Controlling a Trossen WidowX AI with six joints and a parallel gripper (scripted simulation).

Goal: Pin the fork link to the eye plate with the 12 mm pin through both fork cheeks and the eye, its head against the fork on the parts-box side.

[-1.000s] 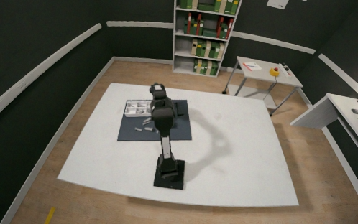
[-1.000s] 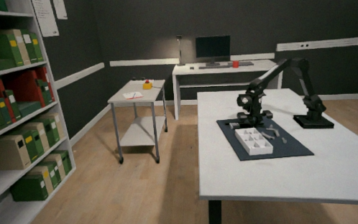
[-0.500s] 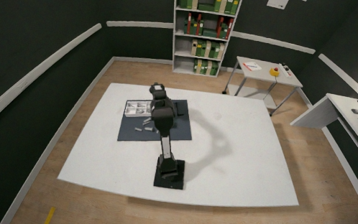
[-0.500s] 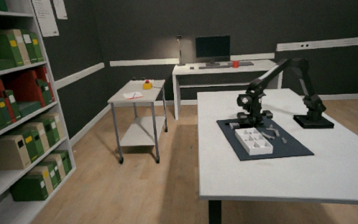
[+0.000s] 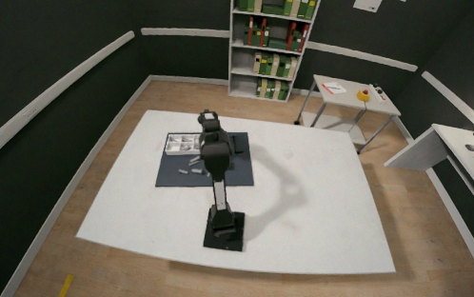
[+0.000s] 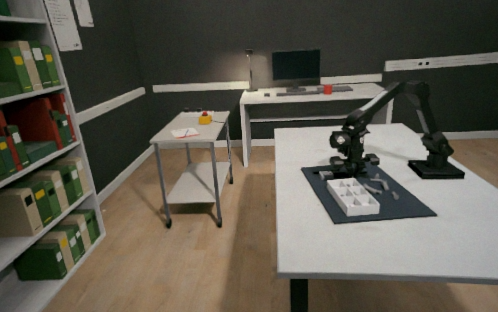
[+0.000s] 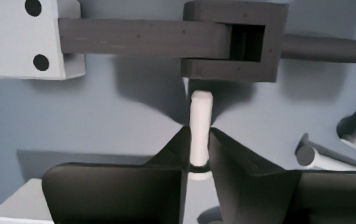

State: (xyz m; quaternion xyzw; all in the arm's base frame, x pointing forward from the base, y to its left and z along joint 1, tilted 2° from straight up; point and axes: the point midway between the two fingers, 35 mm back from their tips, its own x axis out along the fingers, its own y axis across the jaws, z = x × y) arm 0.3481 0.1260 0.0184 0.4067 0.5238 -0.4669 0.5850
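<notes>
My hand is 30 mm short of the eye plate, 50 mm to the left of it and 30 mm above it. The rest, counted from my hand: dark blue mat 10 mm behind, 40 mm to the left, 50 mm below; then grey block 100 mm ahead, 30 mm to the right, 30 mm below; then pin 100 mm behind, 40 mm to the right, 40 mm below.
</notes>
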